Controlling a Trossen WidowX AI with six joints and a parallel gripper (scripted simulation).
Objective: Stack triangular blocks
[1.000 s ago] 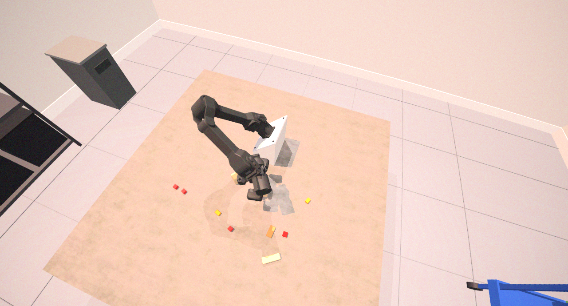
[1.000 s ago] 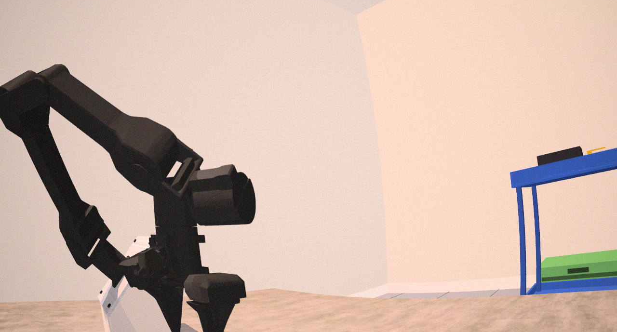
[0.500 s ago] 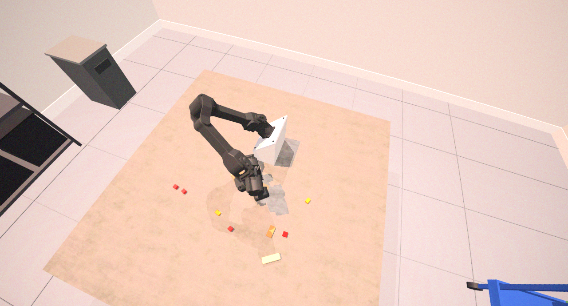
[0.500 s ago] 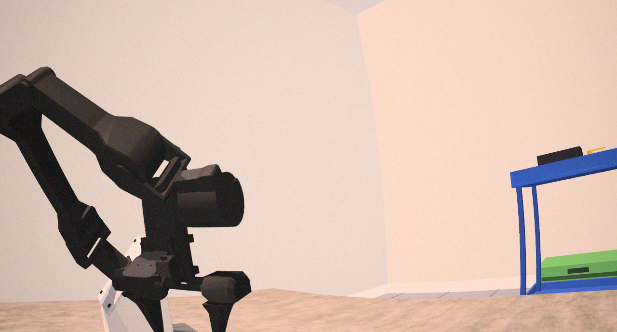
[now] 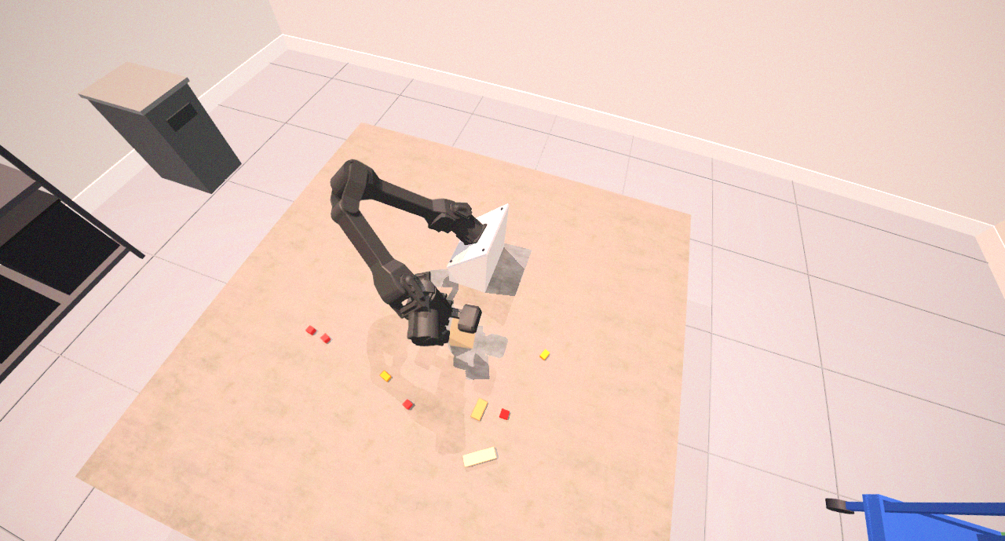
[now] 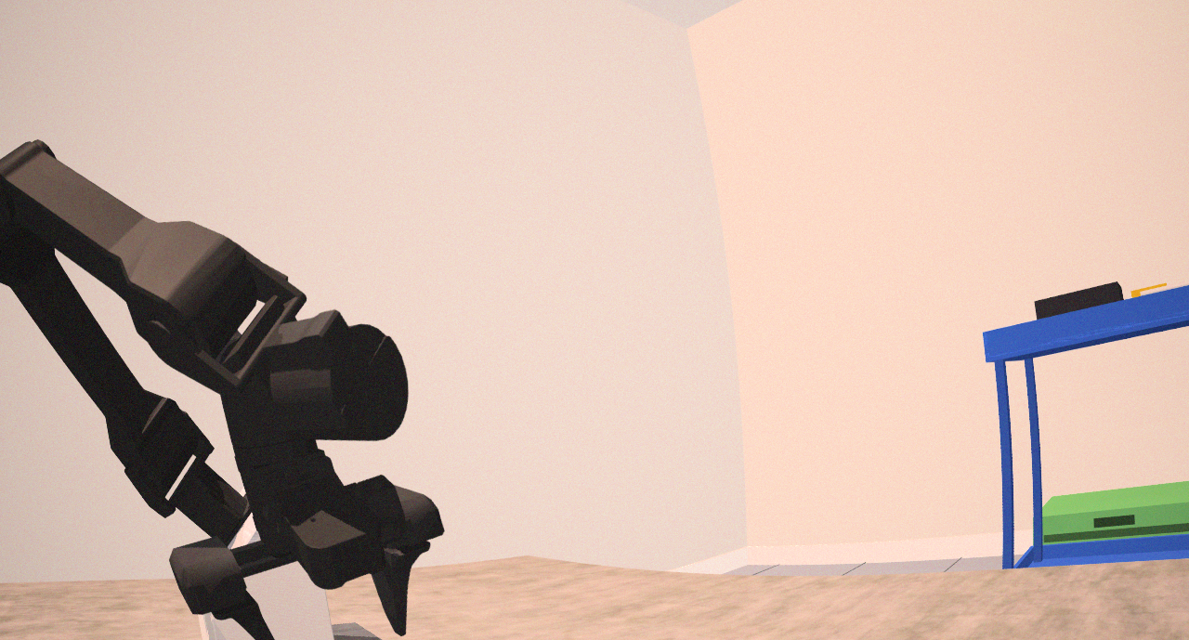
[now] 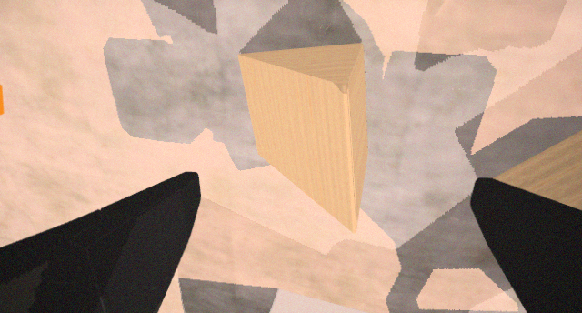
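Now: the wooden triangular block 10 mm to the left of my gripper tip and 50 mm below it. From my gripper tip the other things lie so: long block (240 mm ahead, 200 mm to the left, 60 mm below).
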